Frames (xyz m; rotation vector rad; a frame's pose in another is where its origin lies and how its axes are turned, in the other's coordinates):
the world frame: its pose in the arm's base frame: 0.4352 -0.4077 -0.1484 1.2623 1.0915 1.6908
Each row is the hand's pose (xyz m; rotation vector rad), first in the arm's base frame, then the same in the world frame.
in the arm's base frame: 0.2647 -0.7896 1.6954 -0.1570 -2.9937 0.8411
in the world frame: 0.3037 1.8657 0.0388 2.1105 0.5411 -1.4805
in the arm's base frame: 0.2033 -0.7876 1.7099 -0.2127 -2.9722 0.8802
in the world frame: 0.3248 1.8830 -0.0181 2.1429 0.4906 -1.4628
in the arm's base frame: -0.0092 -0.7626 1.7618 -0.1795 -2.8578 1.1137
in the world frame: 0.4148 1.9379 -0.2114 2.2892 0.4114 -1.5484
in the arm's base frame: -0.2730 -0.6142 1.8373 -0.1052 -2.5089 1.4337
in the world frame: 0.6374 1.9745 -0.4269 2.6571 0.3382 -1.5901
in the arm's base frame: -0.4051 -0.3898 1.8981 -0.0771 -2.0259 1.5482
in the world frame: 0.8936 1.9606 -0.5021 -2.5893 -0.2944 1.1093
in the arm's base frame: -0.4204 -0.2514 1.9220 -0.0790 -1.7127 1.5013
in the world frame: 1.0316 1.9345 -0.4864 -2.5213 -0.3209 0.7390
